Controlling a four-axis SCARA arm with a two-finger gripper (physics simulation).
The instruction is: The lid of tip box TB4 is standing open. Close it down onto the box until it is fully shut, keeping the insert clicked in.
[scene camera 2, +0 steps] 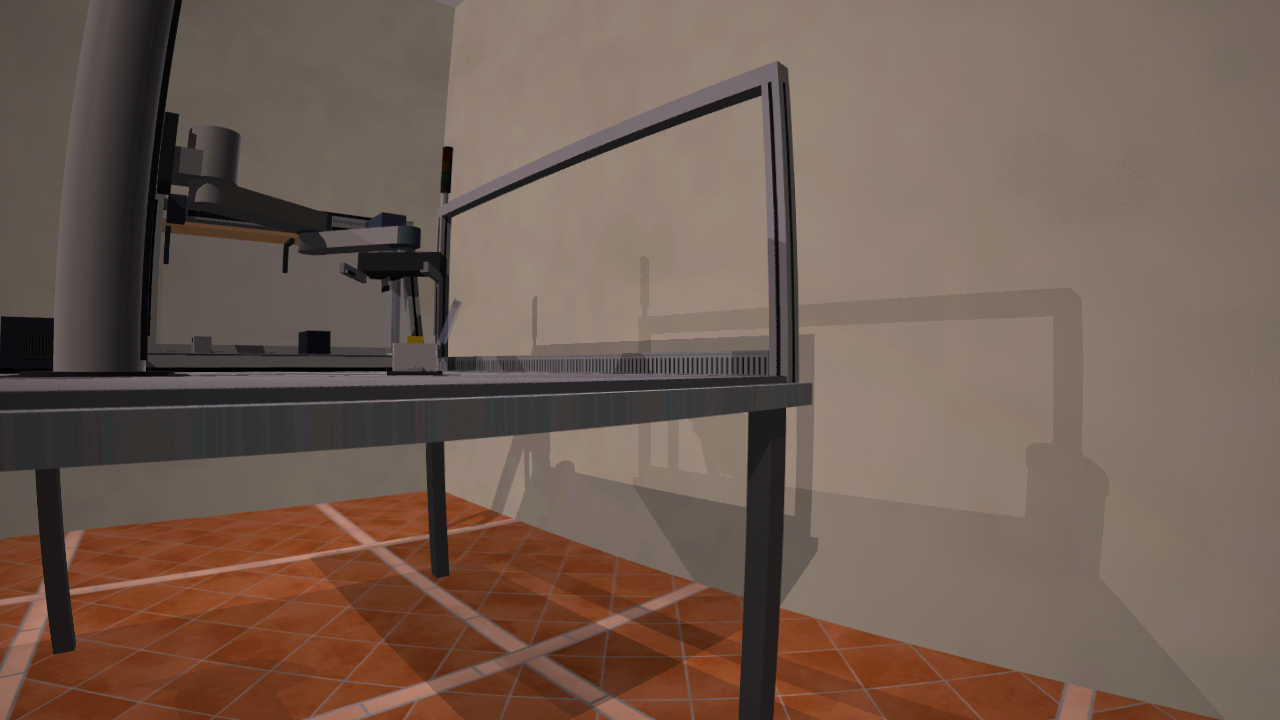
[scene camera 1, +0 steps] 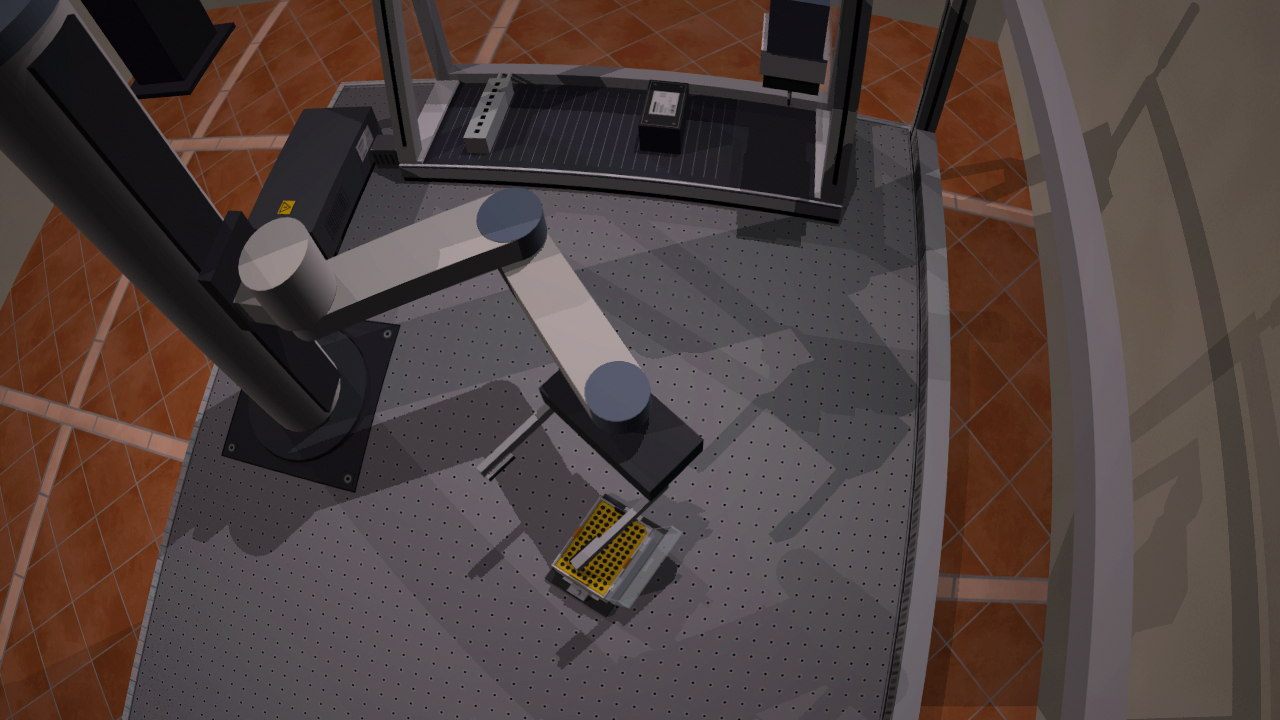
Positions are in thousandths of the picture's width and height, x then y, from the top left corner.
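Here is my gripper (scene camera 1: 411, 723), which is the same gripper (scene camera 2: 300, 372) that scene camera 2 gives me. I can also see a yellow insert (scene camera 1: 468, 798) and a clear lid (scene camera 1: 509, 770). A dark control cabinet (scene camera 1: 250, 215) is part of the scene too.
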